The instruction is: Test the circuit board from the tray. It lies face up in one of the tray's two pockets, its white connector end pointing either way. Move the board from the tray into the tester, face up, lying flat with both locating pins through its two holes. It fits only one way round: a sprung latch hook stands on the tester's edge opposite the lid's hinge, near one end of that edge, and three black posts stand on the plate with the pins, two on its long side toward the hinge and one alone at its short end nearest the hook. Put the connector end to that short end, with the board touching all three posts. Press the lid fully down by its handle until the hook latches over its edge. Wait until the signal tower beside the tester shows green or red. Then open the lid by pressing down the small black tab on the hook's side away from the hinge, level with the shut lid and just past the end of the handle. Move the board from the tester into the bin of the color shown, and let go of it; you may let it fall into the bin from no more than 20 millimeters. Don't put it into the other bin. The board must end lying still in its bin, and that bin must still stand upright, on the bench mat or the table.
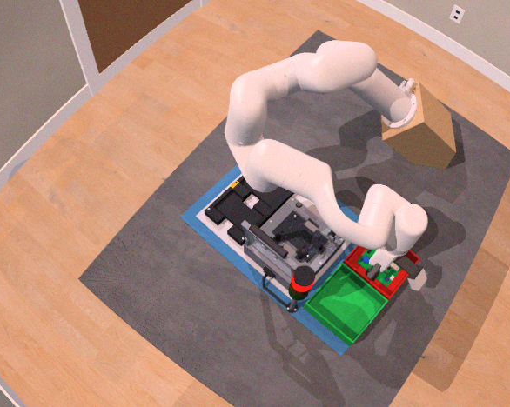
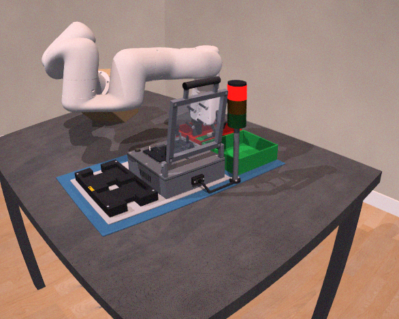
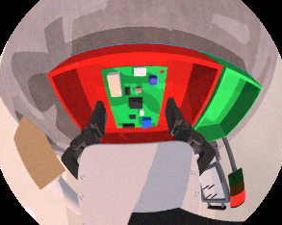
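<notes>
The red bin is right at my hand. Also, from my hand: green circuit board: 1 cm below; then green bin: 15 cm ahead, 2 cm to the right; then black latch hook: 15 cm to the right, 7 cm above, 3 cm ahead.
</notes>
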